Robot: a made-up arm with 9 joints. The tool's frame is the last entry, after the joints. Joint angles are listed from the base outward. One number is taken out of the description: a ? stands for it. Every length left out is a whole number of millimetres.
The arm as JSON. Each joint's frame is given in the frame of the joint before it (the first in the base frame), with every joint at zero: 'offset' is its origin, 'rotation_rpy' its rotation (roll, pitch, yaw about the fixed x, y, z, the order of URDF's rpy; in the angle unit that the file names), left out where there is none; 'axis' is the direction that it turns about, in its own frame. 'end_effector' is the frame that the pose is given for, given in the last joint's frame.
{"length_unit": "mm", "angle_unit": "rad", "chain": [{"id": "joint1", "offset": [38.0, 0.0, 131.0], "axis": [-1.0, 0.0, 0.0]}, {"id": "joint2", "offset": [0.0, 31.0, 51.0], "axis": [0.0, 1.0, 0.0]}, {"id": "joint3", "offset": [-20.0, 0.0, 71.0], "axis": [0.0, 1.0, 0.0]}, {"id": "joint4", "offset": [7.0, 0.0, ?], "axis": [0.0, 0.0, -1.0]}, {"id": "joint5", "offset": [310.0, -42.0, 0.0], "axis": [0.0, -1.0, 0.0]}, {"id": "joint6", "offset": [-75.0, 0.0, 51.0], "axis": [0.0, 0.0, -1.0]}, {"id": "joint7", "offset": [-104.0, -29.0, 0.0], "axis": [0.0, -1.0, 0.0]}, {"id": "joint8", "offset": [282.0, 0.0, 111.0], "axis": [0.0, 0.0, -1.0]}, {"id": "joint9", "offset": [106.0, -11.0, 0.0], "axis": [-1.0, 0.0, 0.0]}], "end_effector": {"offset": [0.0, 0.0, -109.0]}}
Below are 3 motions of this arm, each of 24 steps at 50 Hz.
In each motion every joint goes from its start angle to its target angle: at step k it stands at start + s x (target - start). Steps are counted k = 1, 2, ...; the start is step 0. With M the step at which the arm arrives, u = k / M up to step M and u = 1 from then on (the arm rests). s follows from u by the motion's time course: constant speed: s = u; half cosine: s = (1 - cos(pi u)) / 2; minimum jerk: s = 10 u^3 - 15 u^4 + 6 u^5.
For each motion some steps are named. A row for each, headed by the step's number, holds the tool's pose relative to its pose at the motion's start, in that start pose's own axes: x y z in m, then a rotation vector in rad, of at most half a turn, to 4 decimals.
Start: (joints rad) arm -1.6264 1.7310 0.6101 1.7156 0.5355 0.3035 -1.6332 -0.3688 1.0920
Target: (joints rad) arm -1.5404 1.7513 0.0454 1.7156 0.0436 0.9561 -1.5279 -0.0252 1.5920
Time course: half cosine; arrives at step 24
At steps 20, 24:
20: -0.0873 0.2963 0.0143 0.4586 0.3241 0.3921
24: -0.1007 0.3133 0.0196 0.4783 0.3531 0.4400

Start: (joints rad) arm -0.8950 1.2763 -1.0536 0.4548 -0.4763 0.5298 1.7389 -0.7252 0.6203
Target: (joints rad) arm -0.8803 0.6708 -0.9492 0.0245 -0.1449 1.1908 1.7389 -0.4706 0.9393
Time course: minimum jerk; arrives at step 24
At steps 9, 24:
9: -0.0281 -0.0961 0.0782 -0.2597 0.0400 -0.2022
24: -0.2064 -0.2650 0.2959 -0.8491 0.3571 -0.8016

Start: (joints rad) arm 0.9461 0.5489 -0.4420 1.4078 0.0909 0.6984 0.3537 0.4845 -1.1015
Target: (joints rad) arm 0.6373 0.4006 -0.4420 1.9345 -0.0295 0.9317 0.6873 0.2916 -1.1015
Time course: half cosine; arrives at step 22
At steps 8, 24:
8: 0.0454 -0.0389 0.0359 -0.1274 -0.1287 -0.0199
24: 0.1138 -0.1141 0.1085 -0.5669 -0.3663 -0.0056

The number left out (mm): -69.0
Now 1 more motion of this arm.
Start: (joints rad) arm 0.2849 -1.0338 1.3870 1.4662 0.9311 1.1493 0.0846 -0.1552 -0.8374
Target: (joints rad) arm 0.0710 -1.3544 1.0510 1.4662 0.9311 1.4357 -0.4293 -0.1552 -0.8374
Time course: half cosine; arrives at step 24
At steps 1, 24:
1: -0.0002 -0.0018 -0.0003 0.0007 0.0003 -0.0054
24: -0.2678 -0.3113 -0.0846 0.2539 -0.0232 -1.2239

